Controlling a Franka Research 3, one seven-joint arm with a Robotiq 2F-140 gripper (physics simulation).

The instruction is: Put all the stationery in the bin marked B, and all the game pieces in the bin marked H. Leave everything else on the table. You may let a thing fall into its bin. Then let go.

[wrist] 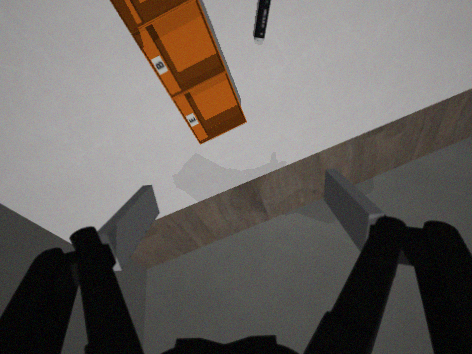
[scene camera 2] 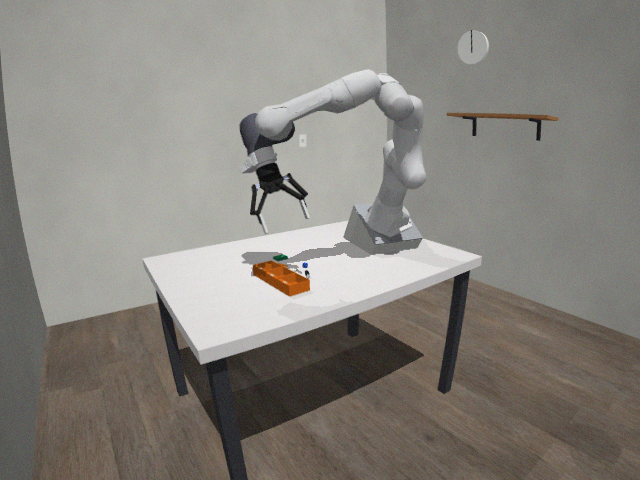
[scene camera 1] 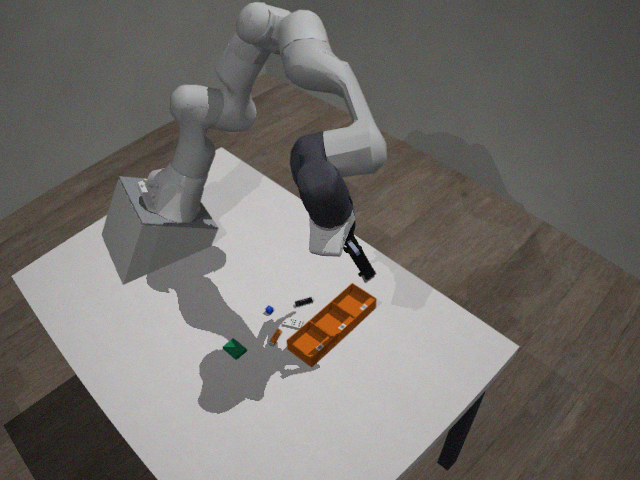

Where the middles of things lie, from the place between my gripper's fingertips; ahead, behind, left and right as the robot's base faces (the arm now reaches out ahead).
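Scene:
So you can picture it, my hand's 200 mm above the orange three-bin tray (scene camera 1: pixel 326 329), and it's also 70 mm to the left of the tray and 10 mm short of it.

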